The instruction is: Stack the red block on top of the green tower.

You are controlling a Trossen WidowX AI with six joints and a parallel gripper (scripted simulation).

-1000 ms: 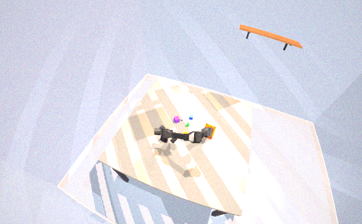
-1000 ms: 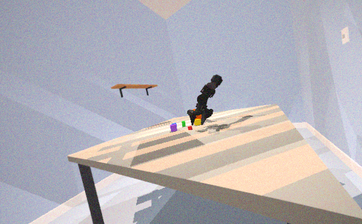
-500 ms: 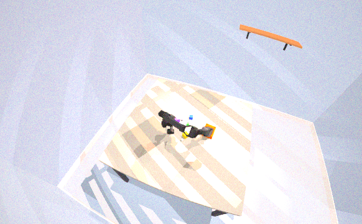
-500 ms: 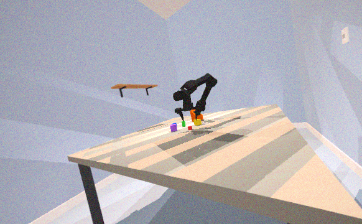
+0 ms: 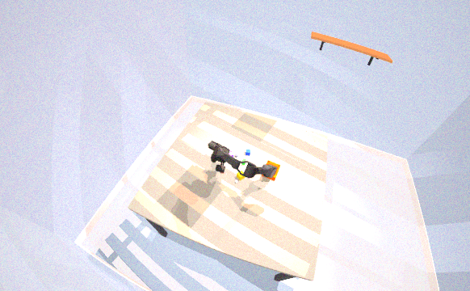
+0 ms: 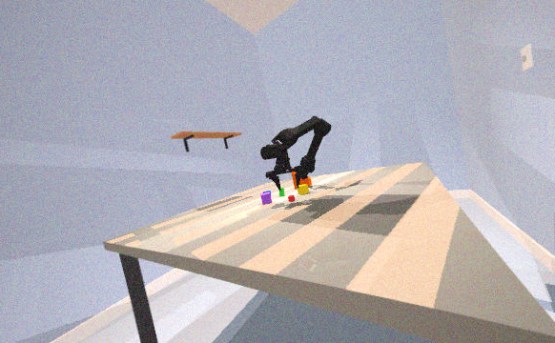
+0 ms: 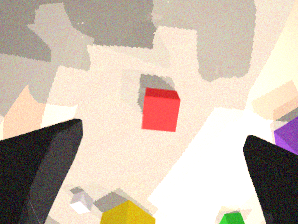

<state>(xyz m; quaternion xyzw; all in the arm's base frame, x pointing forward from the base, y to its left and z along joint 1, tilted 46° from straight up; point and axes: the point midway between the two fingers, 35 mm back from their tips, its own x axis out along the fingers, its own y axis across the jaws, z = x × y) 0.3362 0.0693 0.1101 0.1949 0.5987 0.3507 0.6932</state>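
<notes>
My gripper tip is 4 cm above the red block. Also, from my gripper tip: blue block 10 cm behind, 25 cm to the right, 4 cm below; yellow block 14 cm behind, 2 cm to the right, 3 cm below; purple block 1 cm ahead, 15 cm to the right, 3 cm below.
</notes>
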